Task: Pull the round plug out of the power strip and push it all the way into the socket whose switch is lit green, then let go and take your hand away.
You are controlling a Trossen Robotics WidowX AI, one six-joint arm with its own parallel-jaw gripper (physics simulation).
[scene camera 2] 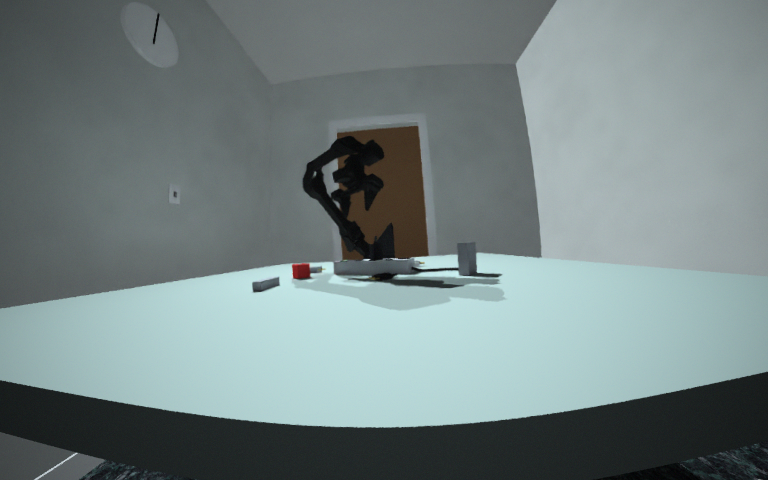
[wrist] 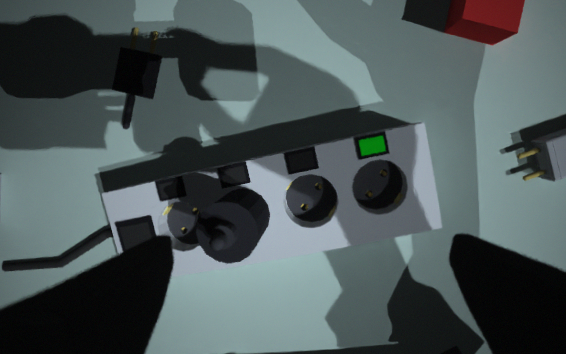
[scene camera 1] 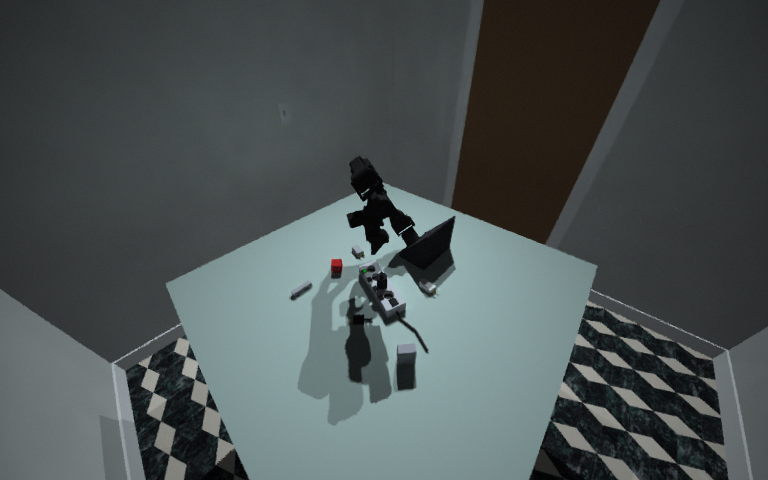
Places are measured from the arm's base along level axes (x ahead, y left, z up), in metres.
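Pixels of known places: gripper, fingertip midpoint: [scene camera 2: 355, 214] [wrist: 314, 249] [scene camera 1: 370, 247]; arm's base, link origin: [scene camera 2: 369, 252] [scene camera 1: 414, 242].
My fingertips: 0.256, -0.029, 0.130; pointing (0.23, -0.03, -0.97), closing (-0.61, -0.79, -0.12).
Ahead of a thing's pixels: the offset from my fingertips to its top centre, as dx, dy, dz. "pt": to the spot under its first point.
The white power strip @(+0.008, +0.045, -0.143) [scene camera 1: 397, 309] [scene camera 2: 373, 268] [wrist: 345, 220] lies on the table. The dark round plug @(+0.014, +0.058, -0.088) [scene camera 1: 382, 280] [wrist: 230, 225] stands upright in its third socket from the green-lit end, hiding that socket. The green-lit switch @(pt +0.000, -0.041, -0.144) [scene camera 1: 364, 271] [wrist: 372, 145] is at the end away from the cord. The round socket @(pt -0.031, -0.032, -0.163) [wrist: 380, 186] beside it is empty, two small contacts showing. The socket between it and the plug is also empty. My gripper [scene camera 2: 356, 210] [wrist: 314, 249] is open and empty, high above the strip; the strip shows between and beyond its fingers in the wrist view.
A black two-pin plug @(+0.165, +0.061, -0.172) [scene camera 1: 359, 319] [wrist: 137, 72] lies beside the strip. Light plugs @(-0.100, -0.166, -0.164) [scene camera 1: 357, 250] @(-0.104, +0.193, -0.164) [scene camera 1: 428, 287] lie around it. A red cube @(+0.028, -0.173, -0.146) [scene camera 1: 336, 264] [scene camera 2: 300, 271] [wrist: 485, 20], grey bar @(+0.193, -0.200, -0.166) [scene camera 1: 300, 289] [scene camera 2: 265, 284], upright grey block @(+0.179, +0.273, -0.110) [scene camera 1: 406, 353] [scene camera 2: 467, 259] and dark slanted panel [scene camera 1: 430, 249] stand nearby.
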